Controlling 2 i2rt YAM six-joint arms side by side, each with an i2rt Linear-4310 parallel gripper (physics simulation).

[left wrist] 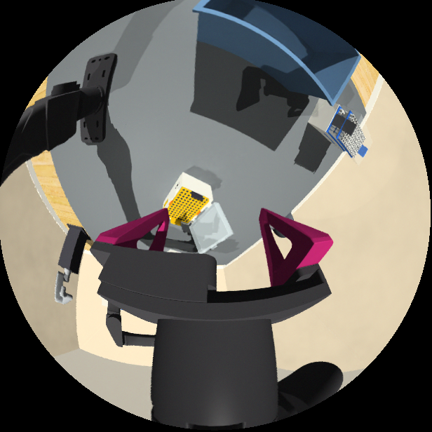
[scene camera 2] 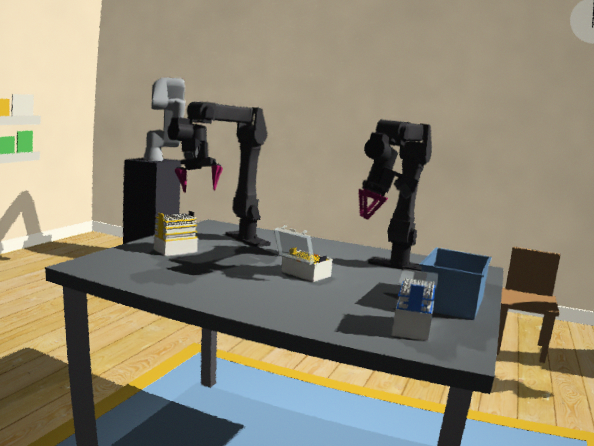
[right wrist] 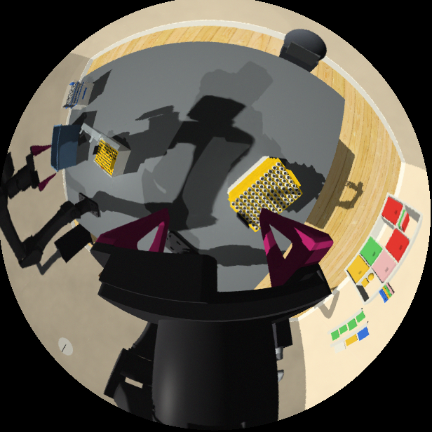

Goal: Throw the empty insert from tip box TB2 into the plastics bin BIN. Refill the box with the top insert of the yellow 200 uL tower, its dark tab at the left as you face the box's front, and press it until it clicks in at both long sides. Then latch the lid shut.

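Where they show: left gripper, between the fingertips: [scene camera 2: 363, 217]; right gripper, between the fingertips: [scene camera 2: 199, 191]; left arm's base, origin of its link: [scene camera 2: 399, 266]; right arm's base, origin of its link: [scene camera 2: 247, 239].
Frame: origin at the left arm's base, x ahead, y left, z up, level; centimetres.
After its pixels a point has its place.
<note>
The white tip box [scene camera 2: 306, 270] @(x 31.3, y -20.5, z 2.7 cm) [left wrist: 192, 182] stands mid-table, its clear lid [scene camera 2: 295, 243] @(x 34.4, y -23.3, z 10.7 cm) [left wrist: 211, 229] open. A yellow insert [left wrist: 187, 206] [right wrist: 106, 157] with dark, empty-looking holes sits in it. The yellow tower [scene camera 2: 176, 235] @(x 32.8, y -64.4, z 6.1 cm) [right wrist: 265, 195] stands at the left in the scene view, its top insert filled with tips and its dark tab [scene camera 2: 191, 213] @(x 24.9, y -64.2, z 12.0 cm) [right wrist: 245, 219] at one edge. The blue bin [scene camera 2: 460, 285] @(x 38.4, y 23.2, z 8.3 cm) [left wrist: 280, 45] [right wrist: 65, 147] stands at the right in the scene view. My right gripper [scene camera 2: 200, 190] @(x 28.1, y -59.4, z 20.2 cm) [right wrist: 214, 212] is open and empty above the tower. My left gripper [scene camera 2: 372, 204] [left wrist: 213, 212] is open and empty, high above the table.
A white box with blue inserts [scene camera 2: 413, 312] @(x 58.2, y 15.1, z 6.2 cm) [left wrist: 345, 127] [right wrist: 77, 95] stands close in front of the bin at the scene view's right. The table [scene camera 2: 280, 310] @(x 57.8, y -16.3, z 0.0 cm) has its front edge beyond the boxes. A black pedestal [scene camera 2: 140, 200] with a grey arm stands behind the table's left end.
</note>
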